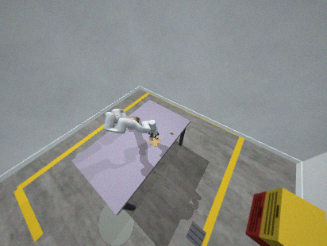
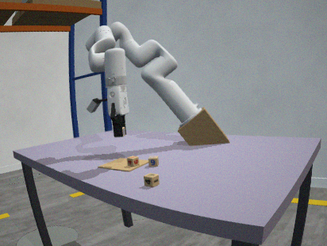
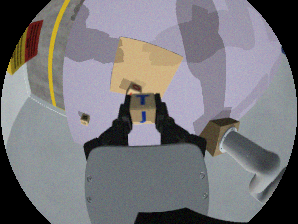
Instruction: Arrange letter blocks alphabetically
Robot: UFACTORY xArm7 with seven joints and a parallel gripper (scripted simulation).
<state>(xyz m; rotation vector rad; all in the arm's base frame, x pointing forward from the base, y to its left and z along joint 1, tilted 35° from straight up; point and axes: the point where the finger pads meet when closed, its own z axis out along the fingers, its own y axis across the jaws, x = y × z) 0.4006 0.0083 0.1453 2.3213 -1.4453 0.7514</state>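
My hand is 120 mm above the tan mat.
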